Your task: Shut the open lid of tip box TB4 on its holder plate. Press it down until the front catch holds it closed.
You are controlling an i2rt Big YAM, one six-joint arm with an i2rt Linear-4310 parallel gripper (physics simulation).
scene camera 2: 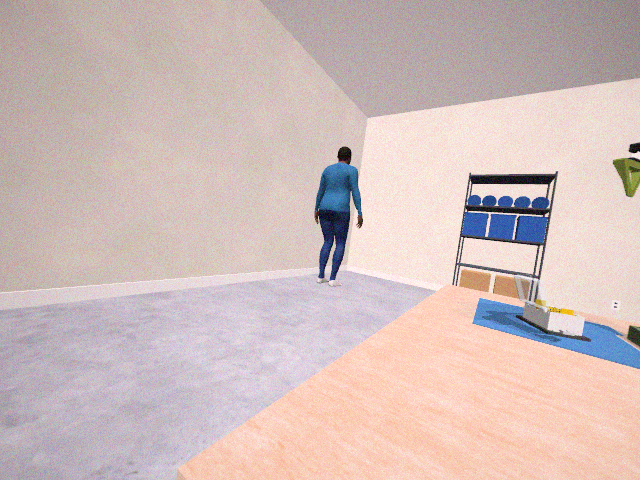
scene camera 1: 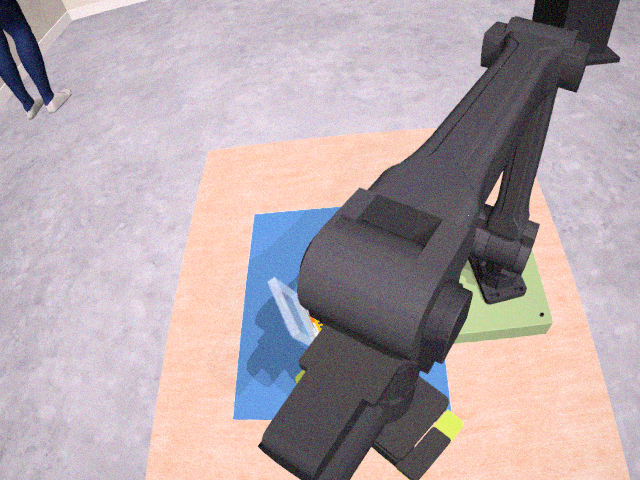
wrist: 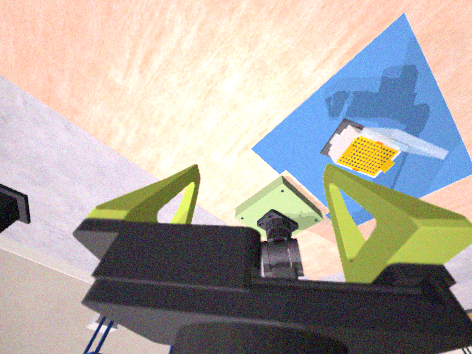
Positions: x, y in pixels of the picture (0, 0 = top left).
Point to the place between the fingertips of the gripper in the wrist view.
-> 259, 170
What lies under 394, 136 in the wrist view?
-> A clear lid.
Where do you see a clear lid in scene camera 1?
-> At 296, 318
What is the gripper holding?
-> Nothing.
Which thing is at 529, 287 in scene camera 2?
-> A clear lid.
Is the gripper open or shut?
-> Open.
